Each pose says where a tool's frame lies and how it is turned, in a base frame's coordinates. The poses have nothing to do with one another.
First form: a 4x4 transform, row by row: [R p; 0 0 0 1], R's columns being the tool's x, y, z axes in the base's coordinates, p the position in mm. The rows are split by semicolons.
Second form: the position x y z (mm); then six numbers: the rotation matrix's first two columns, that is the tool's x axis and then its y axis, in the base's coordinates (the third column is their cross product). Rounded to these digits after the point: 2 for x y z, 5 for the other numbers. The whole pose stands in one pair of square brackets.
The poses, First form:
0.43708 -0.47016 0.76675 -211.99; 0.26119 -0.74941 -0.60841 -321.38; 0.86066 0.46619 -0.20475 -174.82; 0 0 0 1
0.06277 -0.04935 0.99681 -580.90; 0.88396 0.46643 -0.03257 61.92; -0.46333 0.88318 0.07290 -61.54; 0 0 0 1
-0.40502 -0.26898 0.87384 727.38; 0.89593 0.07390 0.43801 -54.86; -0.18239 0.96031 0.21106 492.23; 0 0 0 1
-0.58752 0.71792 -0.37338 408.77; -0.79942 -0.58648 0.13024 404.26; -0.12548 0.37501 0.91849 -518.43; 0 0 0 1
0.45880 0.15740 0.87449 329.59; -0.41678 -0.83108 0.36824 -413.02; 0.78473 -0.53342 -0.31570 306.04; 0 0 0 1
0.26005 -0.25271 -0.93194 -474.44; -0.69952 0.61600 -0.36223 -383.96; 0.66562 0.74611 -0.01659 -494.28; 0 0 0 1
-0.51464 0.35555 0.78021 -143.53; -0.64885 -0.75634 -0.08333 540.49; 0.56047 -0.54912 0.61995 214.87; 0 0 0 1
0.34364 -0.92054 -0.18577 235.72; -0.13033 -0.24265 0.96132 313.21; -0.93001 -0.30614 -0.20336 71.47; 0 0 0 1
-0.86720 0.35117 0.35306 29.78; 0.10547 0.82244 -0.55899 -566.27; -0.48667 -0.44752 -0.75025 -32.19; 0 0 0 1
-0.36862 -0.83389 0.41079 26.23; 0.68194 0.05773 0.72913 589.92; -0.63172 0.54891 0.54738 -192.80; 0 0 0 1
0.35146 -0.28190 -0.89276 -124.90; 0.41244 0.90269 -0.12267 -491.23; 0.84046 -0.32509 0.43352 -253.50; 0 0 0 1
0.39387 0.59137 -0.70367 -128.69; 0.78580 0.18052 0.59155 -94.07; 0.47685 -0.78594 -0.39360 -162.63; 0 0 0 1
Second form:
[-211.99 -321.38 -174.82 0.43708 0.26119 0.86066 -0.47016 -0.74941 0.46619]
[-580.90 61.92 -61.54 0.06277 0.88396 -0.46333 -0.04935 0.46643 0.88318]
[727.38 -54.86 492.23 -0.40502 0.89593 -0.18239 -0.26898 0.07390 0.96031]
[408.77 404.26 -518.43 -0.58752 -0.79942 -0.12548 0.71792 -0.58648 0.37501]
[329.59 -413.02 306.04 0.45880 -0.41678 0.78473 0.15740 -0.83108 -0.53342]
[-474.44 -383.96 -494.28 0.26005 -0.69952 0.66562 -0.25271 0.61600 0.74611]
[-143.53 540.49 214.87 -0.51464 -0.64885 0.56047 0.35555 -0.75634 -0.54912]
[235.72 313.21 71.47 0.34364 -0.13033 -0.93001 -0.92054 -0.24265 -0.30614]
[29.78 -566.27 -32.19 -0.86720 0.10547 -0.48667 0.35117 0.82244 -0.44752]
[26.23 589.92 -192.80 -0.36862 0.68194 -0.63172 -0.83389 0.05773 0.54891]
[-124.90 -491.23 -253.50 0.35146 0.41244 0.84046 -0.28190 0.90269 -0.32509]
[-128.69 -94.07 -162.63 0.39387 0.78580 0.47685 0.59137 0.18052 -0.78594]

